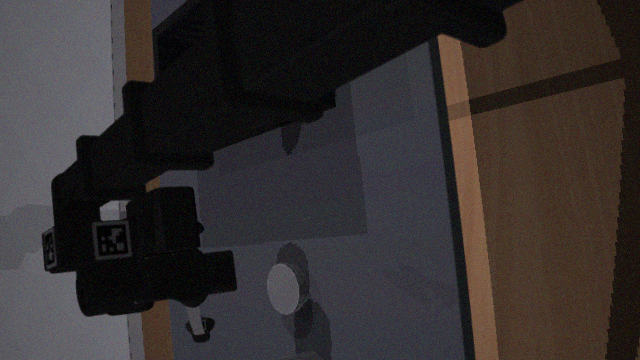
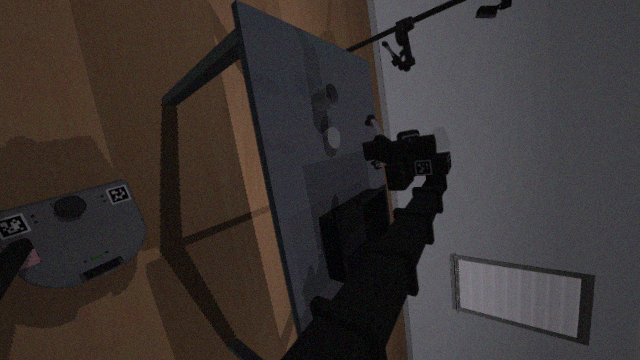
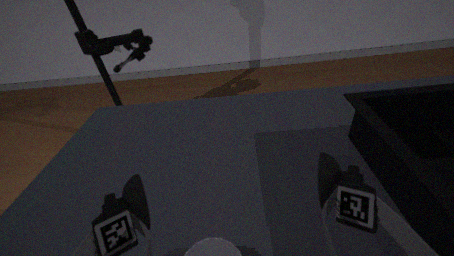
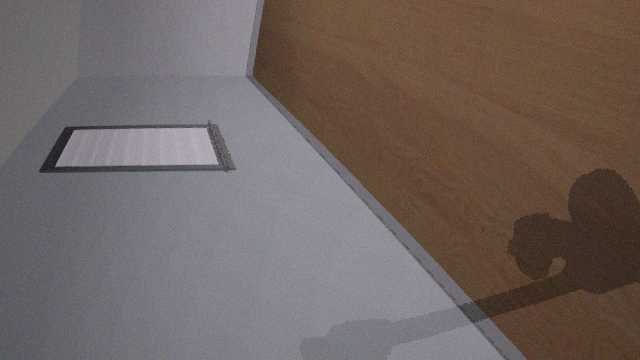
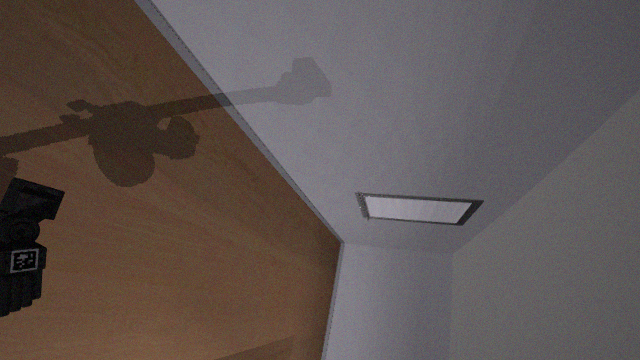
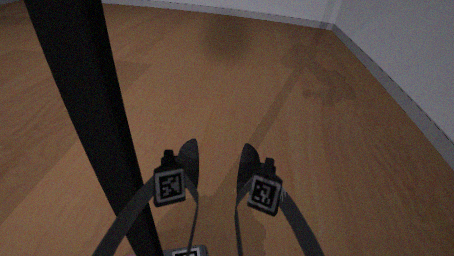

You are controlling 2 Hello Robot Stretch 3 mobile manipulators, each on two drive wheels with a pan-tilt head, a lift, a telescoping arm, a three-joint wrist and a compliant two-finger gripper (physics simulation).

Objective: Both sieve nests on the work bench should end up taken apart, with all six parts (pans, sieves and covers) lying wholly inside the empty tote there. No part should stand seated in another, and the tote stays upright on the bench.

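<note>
A pale round-topped part (image 1: 283, 289) (image 2: 332, 137) (image 3: 212, 247) stands on the bench (image 1: 400, 200) (image 2: 280, 125) (image 3: 200, 140). A grey, open-topped cylindrical part (image 2: 330, 93) stands farther along the bench; how many parts are stacked in either is unclear. The black tote (image 2: 330, 245) (image 3: 390, 145) stands upright, partly hidden by r1's arm; its floor is mostly hidden. r1's gripper (image 2: 374, 142) (image 3: 230, 190) is wide open and empty, above the bench toward its wall side, beyond the pale part. r2's gripper (image 6: 218, 162) is open and empty over the floor, away from the parts.
r1's arm (image 1: 280, 65) (image 2: 360, 270) crosses over the bench and tote. r2's mast (image 2: 372, 40) (image 3: 107, 80) (image 6: 85, 90) stands past the bench's far end. r1's base (image 2: 95, 230) is beside the bench. A wall runs along the bench's other side.
</note>
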